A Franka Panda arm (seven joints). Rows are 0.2 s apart.
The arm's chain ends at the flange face. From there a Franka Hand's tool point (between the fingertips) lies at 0.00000 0.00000 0.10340 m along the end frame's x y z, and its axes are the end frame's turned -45 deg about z.
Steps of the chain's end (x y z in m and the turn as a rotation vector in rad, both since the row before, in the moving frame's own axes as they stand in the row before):
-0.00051, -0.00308, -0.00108, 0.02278, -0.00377, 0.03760
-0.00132, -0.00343, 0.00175, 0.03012, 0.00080, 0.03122
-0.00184, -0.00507, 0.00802, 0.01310, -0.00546, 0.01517
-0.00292, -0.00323, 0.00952, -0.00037, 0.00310, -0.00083
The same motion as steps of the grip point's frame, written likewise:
0.00324, -0.00445, -0.00111, 0.01877, 0.01344, 0.03760
0.00379, -0.00547, 0.00170, 0.02073, 0.02186, 0.03122
0.00285, -0.00624, 0.00801, 0.01312, 0.00540, 0.01517
0.00042, -0.00410, 0.00952, -0.00245, 0.00193, -0.00083

